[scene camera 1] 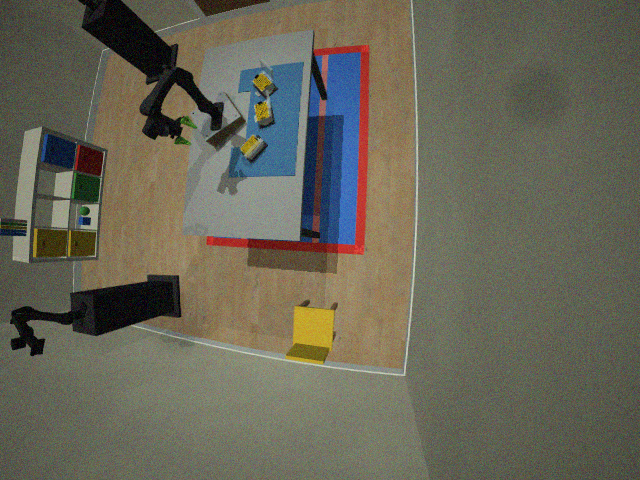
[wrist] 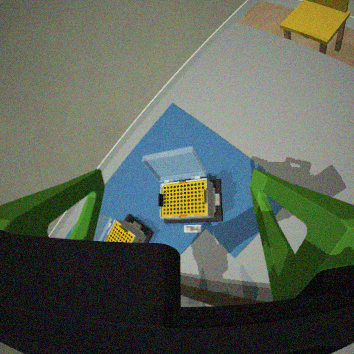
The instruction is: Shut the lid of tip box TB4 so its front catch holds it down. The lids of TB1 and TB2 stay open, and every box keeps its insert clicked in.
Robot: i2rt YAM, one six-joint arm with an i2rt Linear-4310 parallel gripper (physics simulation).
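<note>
TB4, a grey box with a yellow perforated insert, sits on the blue mat. Its clear lid stands open at the side away from the small label card, whose text is blurred now. A second open box is partly hidden in the wrist view. A third box is farthest from TB4; I cannot tell which of these two is TB1 or TB2. My gripper is open and empty, high above the table and apart from TB4.
A tilted grey board with a brown edge stands on the grey table between my arm's base and the boxes. A yellow chair, a white shelf unit and a second black arm on a pedestal stand away from the table.
</note>
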